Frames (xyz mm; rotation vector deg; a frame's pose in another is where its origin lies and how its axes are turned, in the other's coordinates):
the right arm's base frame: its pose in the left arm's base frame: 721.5 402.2 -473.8 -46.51 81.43 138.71
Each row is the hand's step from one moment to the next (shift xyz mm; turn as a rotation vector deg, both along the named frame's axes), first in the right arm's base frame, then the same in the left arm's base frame.
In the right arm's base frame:
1: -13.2 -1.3 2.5 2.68 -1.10 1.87
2: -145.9 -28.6 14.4 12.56 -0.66 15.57
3: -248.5 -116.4 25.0 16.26 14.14 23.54
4: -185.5 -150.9 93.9 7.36 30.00 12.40
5: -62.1 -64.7 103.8 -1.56 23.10 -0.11
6: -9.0 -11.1 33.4 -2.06 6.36 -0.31
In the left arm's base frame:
1: 10.6 3.9 7.4 -2.37 1.93 -1.60
2: 127.9 39.5 66.2 -15.48 12.58 -1.61
3: 248.0 102.2 63.2 -27.93 11.56 10.24
4: 187.5 173.3 28.7 -23.80 -5.28 22.66
5: 43.9 127.2 26.7 -9.01 -11.71 17.83
6: 0.7 35.0 9.6 -1.04 -3.32 5.72

